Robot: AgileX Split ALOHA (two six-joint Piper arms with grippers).
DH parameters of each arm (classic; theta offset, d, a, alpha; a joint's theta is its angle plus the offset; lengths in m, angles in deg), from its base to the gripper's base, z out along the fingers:
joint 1: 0 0.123 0 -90
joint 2: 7.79 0 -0.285 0
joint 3: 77.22 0 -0.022 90
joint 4: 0 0.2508 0 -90
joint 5: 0 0 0.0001 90
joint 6: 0 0.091 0 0
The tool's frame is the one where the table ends.
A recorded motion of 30 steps. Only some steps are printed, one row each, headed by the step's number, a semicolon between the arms.
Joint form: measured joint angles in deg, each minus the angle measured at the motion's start. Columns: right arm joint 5, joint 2, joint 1, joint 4, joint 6, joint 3; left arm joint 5, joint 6, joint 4, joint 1, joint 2, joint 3.
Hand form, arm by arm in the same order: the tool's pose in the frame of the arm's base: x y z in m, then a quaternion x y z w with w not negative. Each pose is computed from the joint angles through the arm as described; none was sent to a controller.
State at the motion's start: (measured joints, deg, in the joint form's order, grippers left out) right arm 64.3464 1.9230 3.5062 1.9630 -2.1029 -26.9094; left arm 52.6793 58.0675 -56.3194 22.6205 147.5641 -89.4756
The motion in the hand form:
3: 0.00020 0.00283 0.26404 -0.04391 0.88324 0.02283 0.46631; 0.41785 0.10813 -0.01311 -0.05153 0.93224 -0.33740 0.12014
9: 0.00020 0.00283 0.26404 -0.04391 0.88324 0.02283 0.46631; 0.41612 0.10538 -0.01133 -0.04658 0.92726 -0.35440 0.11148
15: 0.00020 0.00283 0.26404 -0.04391 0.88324 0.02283 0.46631; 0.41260 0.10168 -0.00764 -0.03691 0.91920 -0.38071 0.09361
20: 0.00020 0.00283 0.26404 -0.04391 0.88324 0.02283 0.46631; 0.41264 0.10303 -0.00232 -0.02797 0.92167 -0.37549 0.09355
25: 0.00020 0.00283 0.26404 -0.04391 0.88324 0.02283 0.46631; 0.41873 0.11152 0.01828 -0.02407 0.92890 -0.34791 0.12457
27: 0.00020 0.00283 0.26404 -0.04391 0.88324 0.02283 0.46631; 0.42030 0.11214 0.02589 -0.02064 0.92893 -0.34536 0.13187
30: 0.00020 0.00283 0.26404 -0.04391 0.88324 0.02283 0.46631; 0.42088 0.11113 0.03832 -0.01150 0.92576 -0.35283 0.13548
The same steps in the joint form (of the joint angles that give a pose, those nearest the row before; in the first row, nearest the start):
3: 0.00 0.00 0.00 0.00 0.00 0.00; 0.77 0.00 -0.04 0.00 0.00 0.00
9: 0.00 0.00 0.00 0.00 0.00 0.00; 3.10 0.00 -0.16 0.00 0.00 0.00
15: 0.00 0.00 0.00 0.00 0.00 0.00; 7.11 -0.38 0.30 0.06 -0.09 -0.05
20: 0.00 0.00 0.00 0.00 0.00 0.00; 7.34 -0.49 1.46 0.12 -0.90 -0.05
25: 0.00 0.00 0.00 0.00 0.00 0.00; 5.08 -0.55 2.09 0.59 -3.97 -0.05
27: 0.00 0.00 0.00 0.00 0.00 0.00; 5.16 -0.55 2.09 0.59 -4.98 -0.05
30: 0.00 0.00 0.00 0.00 0.00 0.00; 6.90 -0.60 2.10 0.59 -6.48 -0.05

